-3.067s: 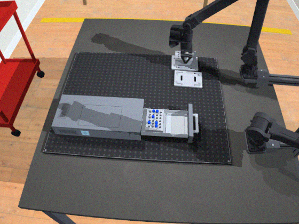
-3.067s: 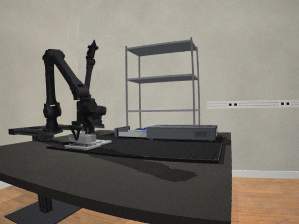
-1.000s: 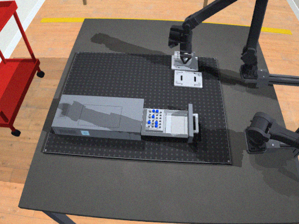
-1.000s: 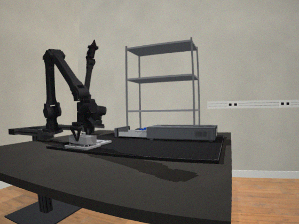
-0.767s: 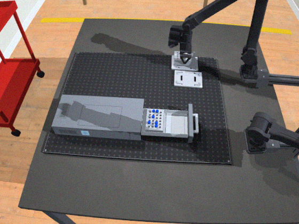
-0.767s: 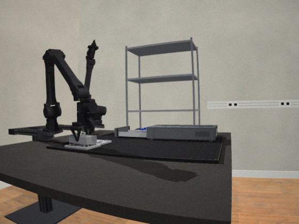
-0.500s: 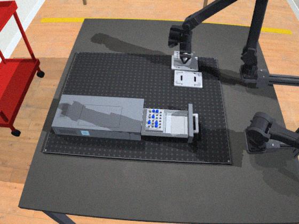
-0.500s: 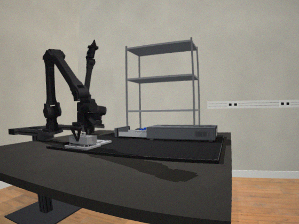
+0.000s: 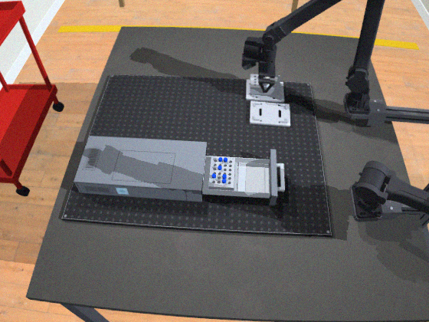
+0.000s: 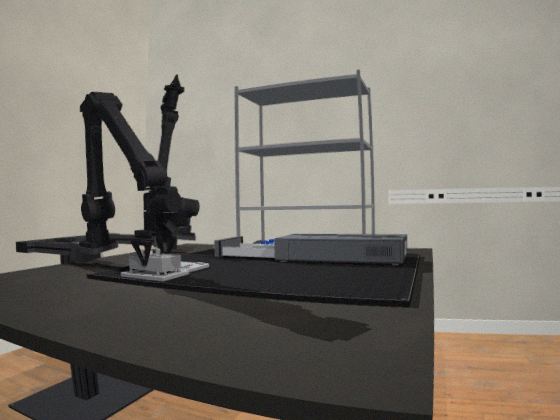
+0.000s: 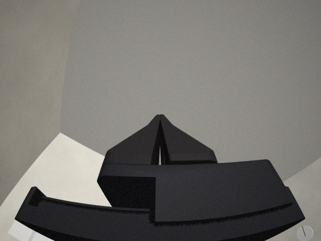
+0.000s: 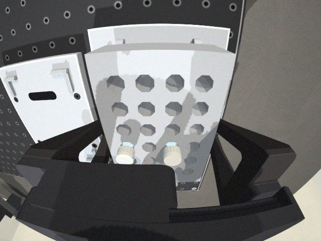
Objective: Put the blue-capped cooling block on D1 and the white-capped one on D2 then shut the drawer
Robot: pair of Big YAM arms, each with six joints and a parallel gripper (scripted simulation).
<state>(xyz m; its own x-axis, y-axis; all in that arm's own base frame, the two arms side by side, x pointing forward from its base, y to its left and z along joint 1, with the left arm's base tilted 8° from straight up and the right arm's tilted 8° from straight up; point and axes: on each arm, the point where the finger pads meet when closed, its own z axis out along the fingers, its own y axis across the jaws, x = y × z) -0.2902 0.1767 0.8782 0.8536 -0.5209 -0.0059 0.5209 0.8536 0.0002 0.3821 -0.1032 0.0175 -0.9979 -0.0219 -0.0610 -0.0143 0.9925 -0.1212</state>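
My right hand is 4 cm above the slot D2. From my right hand the other things lie so: cooler COLD (21 cm ahead, 50 cm to the left); then slot D1 (4 cm behind, 14 cm to the left, 4 cm below); then perforated deck (21 cm ahead, 32 cm to the left, 5 cm below).
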